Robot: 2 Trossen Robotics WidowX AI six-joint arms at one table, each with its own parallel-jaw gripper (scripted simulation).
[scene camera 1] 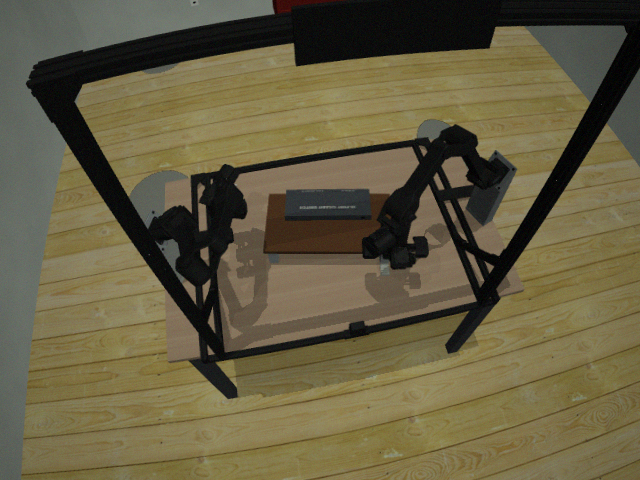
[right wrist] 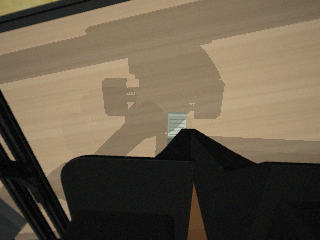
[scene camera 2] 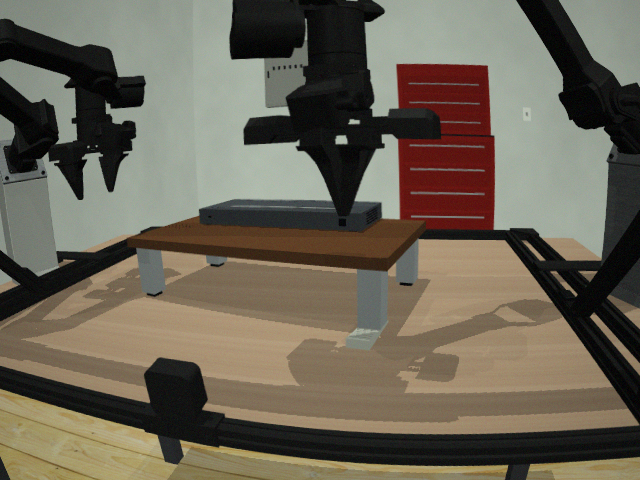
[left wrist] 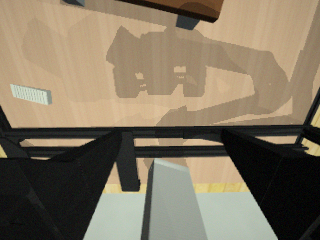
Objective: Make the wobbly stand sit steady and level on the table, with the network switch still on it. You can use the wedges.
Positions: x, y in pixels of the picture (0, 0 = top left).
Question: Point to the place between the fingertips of my right gripper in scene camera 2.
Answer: At 344, 215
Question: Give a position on a dark network switch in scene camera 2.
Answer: At 310, 214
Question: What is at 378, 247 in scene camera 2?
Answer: A stand.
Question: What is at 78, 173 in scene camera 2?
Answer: My left gripper.
